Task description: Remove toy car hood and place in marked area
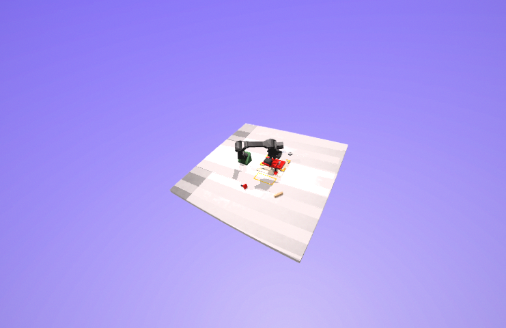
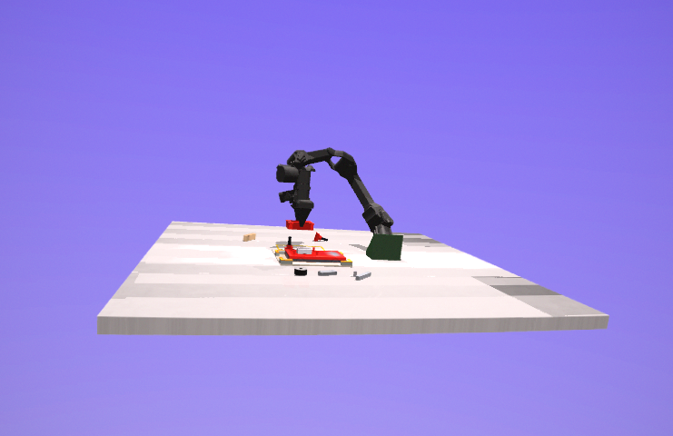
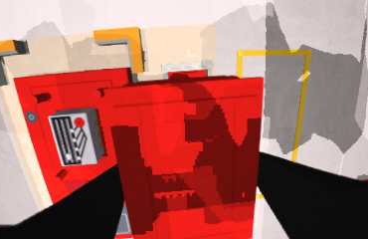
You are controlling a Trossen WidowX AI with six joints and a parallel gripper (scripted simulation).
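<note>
Now: the tan base plate 10 cm below my gripper tip, 8 cm to the left of it and 4 cm behind it. From my gripper tip the other things lie so: tan block (20 cm to the right, 19 cm ahead, 9 cm below); red hood (right at my gripper tip); black wheel (29 cm to the left, 10 cm below).
</note>
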